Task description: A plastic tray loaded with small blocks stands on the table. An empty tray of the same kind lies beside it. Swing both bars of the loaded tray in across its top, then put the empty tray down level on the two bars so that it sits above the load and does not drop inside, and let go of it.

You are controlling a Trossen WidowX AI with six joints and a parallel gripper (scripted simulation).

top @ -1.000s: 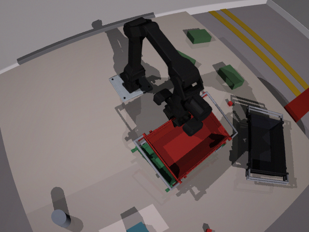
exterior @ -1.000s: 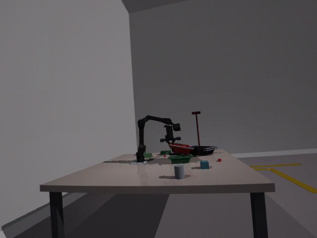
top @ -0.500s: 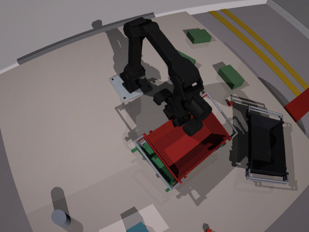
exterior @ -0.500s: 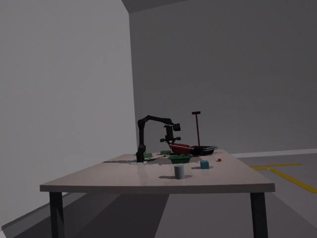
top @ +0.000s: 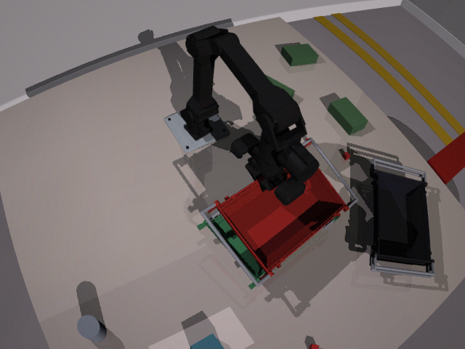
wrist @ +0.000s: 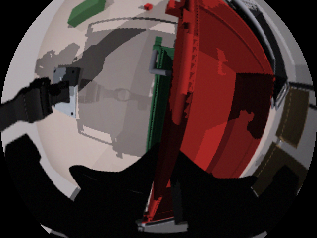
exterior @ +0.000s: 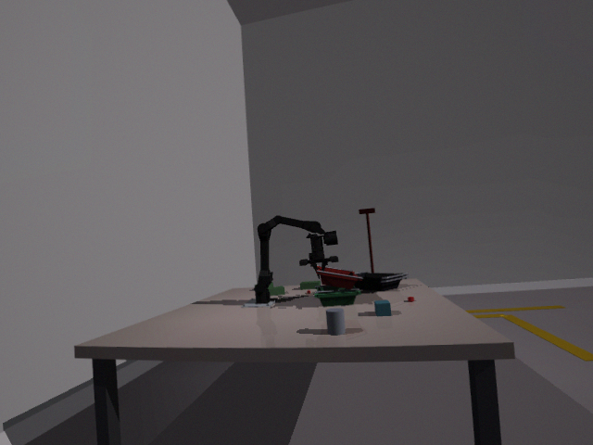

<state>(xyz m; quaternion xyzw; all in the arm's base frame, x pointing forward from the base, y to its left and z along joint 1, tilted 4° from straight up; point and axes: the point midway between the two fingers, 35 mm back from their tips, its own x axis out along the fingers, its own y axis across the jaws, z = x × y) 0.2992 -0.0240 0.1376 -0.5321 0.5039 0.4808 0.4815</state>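
Now: gripper tip 8 cm short of the red tray and 1 cm below it. From my gripper tip the other things lie so: blue block: 23 cm ahead, 33 cm to the right, 9 cm below; grey cylinder: 5 cm ahead, 52 cm to the right, 8 cm below; small red cube: 38 cm ahead, 13 cm to the right, 10 cm below.
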